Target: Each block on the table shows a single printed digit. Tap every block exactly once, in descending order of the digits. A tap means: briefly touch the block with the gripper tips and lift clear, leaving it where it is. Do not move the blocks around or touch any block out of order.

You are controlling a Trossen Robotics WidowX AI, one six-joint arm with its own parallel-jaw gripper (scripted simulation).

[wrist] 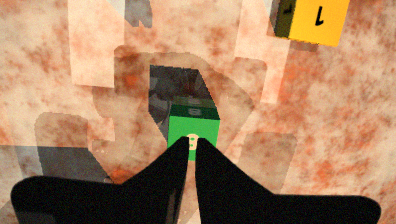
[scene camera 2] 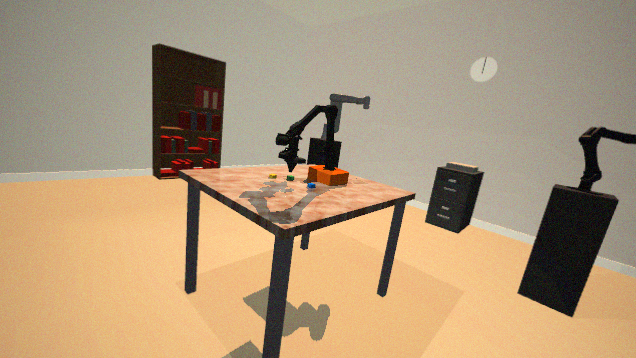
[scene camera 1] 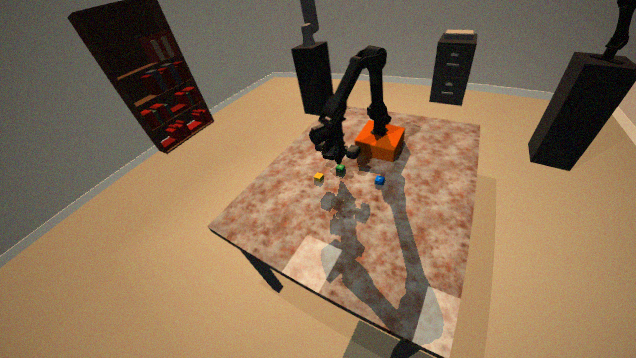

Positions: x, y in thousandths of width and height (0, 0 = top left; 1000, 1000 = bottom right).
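Observation:
There is my gripper (scene camera 1: 534, 459), shut and holding nothing. The wrist view gives me my gripper (wrist: 486, 650) as well, and in that same view I see a green block (wrist: 491, 547).

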